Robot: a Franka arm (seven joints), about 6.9 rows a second.
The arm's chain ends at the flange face. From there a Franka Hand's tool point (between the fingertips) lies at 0.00 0.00 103.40 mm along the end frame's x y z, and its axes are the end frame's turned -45 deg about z.
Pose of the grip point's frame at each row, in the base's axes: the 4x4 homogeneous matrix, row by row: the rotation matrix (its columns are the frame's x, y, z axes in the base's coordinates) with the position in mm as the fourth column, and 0 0 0 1 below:
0.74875 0.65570 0.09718 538.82; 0.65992 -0.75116 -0.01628 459.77; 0.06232 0.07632 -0.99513 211.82; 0 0 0 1
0.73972 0.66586 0.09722 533.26; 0.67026 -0.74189 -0.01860 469.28; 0.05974 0.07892 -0.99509 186.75; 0 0 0 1
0.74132 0.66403 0.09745 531.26; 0.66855 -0.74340 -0.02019 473.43; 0.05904 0.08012 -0.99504 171.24; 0 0 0 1
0.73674 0.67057 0.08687 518.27; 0.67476 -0.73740 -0.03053 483.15; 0.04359 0.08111 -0.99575 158.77; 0 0 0 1
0.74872 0.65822 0.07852 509.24; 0.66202 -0.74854 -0.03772 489.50; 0.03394 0.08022 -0.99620 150.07; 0 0 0 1
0.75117 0.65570 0.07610 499.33; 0.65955 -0.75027 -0.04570 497.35; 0.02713 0.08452 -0.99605 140.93; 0 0 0 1
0.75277 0.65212 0.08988 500.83; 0.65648 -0.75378 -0.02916 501.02; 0.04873 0.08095 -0.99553 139.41; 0 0 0 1
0.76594 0.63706 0.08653 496.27; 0.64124 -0.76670 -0.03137 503.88; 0.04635 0.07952 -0.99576 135.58; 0 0 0 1
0.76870 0.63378 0.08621 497.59; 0.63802 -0.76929 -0.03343 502.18; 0.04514 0.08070 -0.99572 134.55; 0 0 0 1
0.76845 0.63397 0.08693 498.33; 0.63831 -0.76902 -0.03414 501.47; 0.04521 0.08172 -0.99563 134.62; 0 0 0 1
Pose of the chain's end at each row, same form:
0.99310 -0.06580 0.09718 528.77; -0.06452 -0.99778 -0.01628 461.45; 0.09803 0.00990 -0.99513 314.72; 0 0 0 1
0.99390 -0.05223 0.09722 523.21; -0.05065 -0.99854 -0.01860 471.20; 0.09805 0.01356 -0.99509 289.64; 0 0 0 1
0.99373 -0.05465 0.09745 521.18; -0.05293 -0.99840 -0.02019 475.52; 0.09840 0.01491 -0.99504 274.13; 0 0 0 1
0.99512 -0.04679 0.08687 509.29; -0.04429 -0.99855 -0.03053 486.31; 0.08818 0.02653 -0.99575 261.73; 0 0 0 1
0.99486 -0.06399 0.07852 501.12; -0.06118 -0.99742 -0.03772 493.40; 0.08072 0.03272 -0.99620 253.08; 0 0 0 1
0.99481 -0.06751 0.07610 491.46; -0.06415 -0.99689 -0.04570 502.08; 0.07895 0.04058 -0.99605 243.92; 0 0 0 1
0.99341 -0.07117 0.08988 491.54; -0.06880 -0.99720 -0.02916 504.04; 0.09170 0.02278 -0.99553 242.35; 0 0 0 1
0.99207 -0.09113 0.08653 487.32; -0.08871 -0.99556 -0.03137 507.12; 0.08900 0.02345 -0.99576 238.54; 0 0 0 1
0.99170 -0.09540 0.08621 488.68; -0.09282 -0.99512 -0.03343 505.64; 0.08898 0.02514 -0.99572 237.51; 0 0 0 1
0.99166 -0.09509 0.08693 489.34; -0.09243 -0.99513 -0.03414 505.00; 0.08975 0.02582 -0.99563 237.57; 0 0 0 1

